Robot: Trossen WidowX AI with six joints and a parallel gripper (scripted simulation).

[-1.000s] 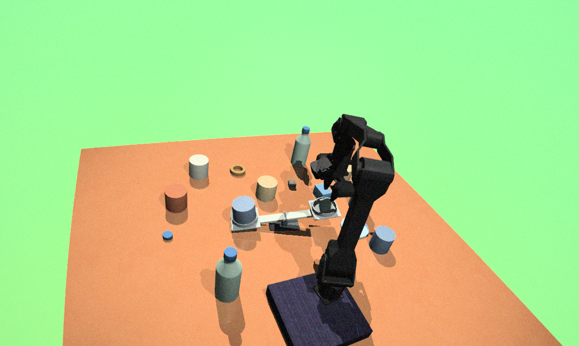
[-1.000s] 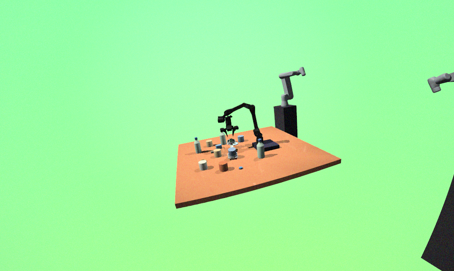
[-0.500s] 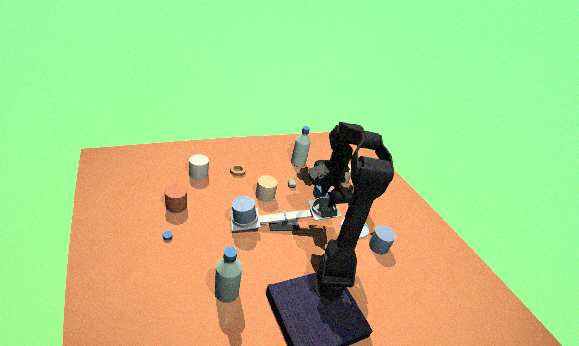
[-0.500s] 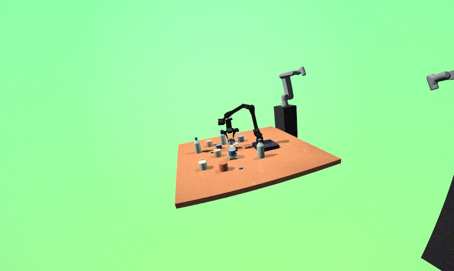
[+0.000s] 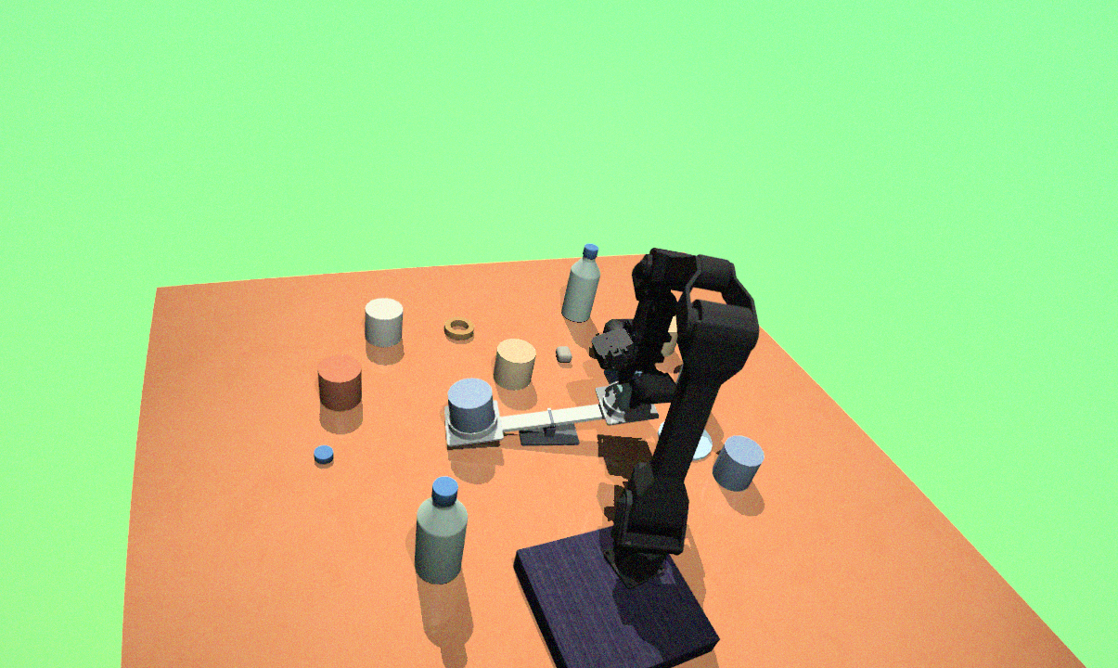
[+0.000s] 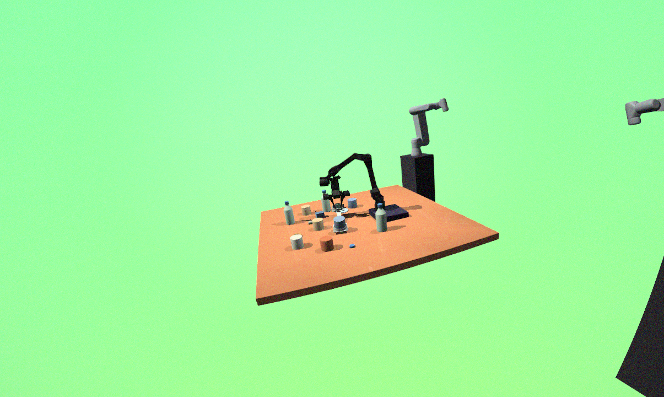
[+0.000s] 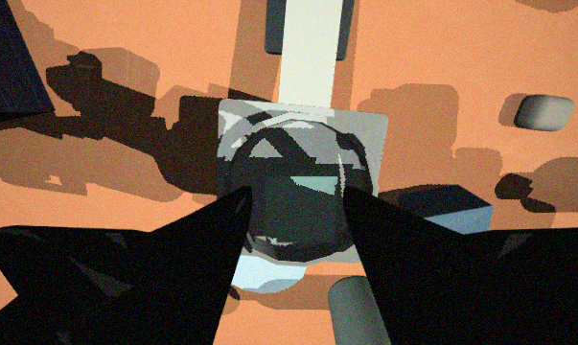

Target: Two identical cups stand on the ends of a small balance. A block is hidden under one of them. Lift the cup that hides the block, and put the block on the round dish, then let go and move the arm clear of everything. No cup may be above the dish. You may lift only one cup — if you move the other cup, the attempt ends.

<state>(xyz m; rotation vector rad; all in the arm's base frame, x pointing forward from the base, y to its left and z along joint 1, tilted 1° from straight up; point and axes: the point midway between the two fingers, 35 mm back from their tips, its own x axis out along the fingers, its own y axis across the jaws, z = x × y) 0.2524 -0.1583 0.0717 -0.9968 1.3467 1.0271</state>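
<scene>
The round dish is 7 cm behind my gripper tip, 11 cm to the right of it and 8 cm below it. From my gripper tip the other things lie so: balance beam 5 cm ahead, 12 cm to the left, 4 cm below; green block 1 cm above; balance 5 cm ahead, 11 cm to the left, 6 cm below.
</scene>
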